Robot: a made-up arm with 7 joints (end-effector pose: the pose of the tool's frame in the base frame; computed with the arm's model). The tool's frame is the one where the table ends.
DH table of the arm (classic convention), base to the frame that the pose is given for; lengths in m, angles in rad. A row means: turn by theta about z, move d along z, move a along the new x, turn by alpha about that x. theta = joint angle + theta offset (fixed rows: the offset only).
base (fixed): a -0.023, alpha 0, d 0, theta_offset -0.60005
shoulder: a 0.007, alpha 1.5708, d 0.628, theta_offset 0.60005
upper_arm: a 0.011, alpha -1.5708, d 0.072, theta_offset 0
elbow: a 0.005, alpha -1.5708, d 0.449, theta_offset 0
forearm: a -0.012, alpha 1.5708, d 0.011, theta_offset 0
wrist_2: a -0.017, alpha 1.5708, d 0.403, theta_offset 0
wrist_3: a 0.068, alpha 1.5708, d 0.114, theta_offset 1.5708
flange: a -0.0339, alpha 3.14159, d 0, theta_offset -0.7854
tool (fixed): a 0, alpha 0, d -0.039, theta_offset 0.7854
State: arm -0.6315 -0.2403 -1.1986 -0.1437 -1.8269 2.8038 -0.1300
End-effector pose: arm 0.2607 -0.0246 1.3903 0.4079 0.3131 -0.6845 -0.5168
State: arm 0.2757 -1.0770 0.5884 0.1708 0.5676 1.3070 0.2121
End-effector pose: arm 0.8495 0.1351 0.9039 0.5569 0.1190 -0.7728 0.2801
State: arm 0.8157 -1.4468 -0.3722 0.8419 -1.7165 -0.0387 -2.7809
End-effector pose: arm 0.7331 0.5469 0.4455 0.5006 -0.4522 -0.7328 -0.0890
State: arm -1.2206 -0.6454 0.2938 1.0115 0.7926 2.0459 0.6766
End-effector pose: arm 0.1574 -0.6918 0.9041 0.4689 -0.4583 -0.6252 -0.4234
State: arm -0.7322 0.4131 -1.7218 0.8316 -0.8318 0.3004 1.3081
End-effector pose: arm -0.5498 0.0252 1.3334 0.2508 -0.4413 0.1377 -0.8505
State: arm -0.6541 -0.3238 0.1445 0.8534 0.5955 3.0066 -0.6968
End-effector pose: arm 0.2747 -0.4368 1.1584 0.1529 -0.9130 -0.2401 -0.2924
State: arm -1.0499 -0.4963 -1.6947 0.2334 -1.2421 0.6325 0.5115
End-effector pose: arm 0.1533 -0.3926 1.4428 0.1534 -0.4746 0.8324 -0.2413
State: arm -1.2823 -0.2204 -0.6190 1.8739 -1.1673 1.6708 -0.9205
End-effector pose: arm -0.1725 -0.5804 1.0194 0.4912 -0.1772 0.5005 0.6905
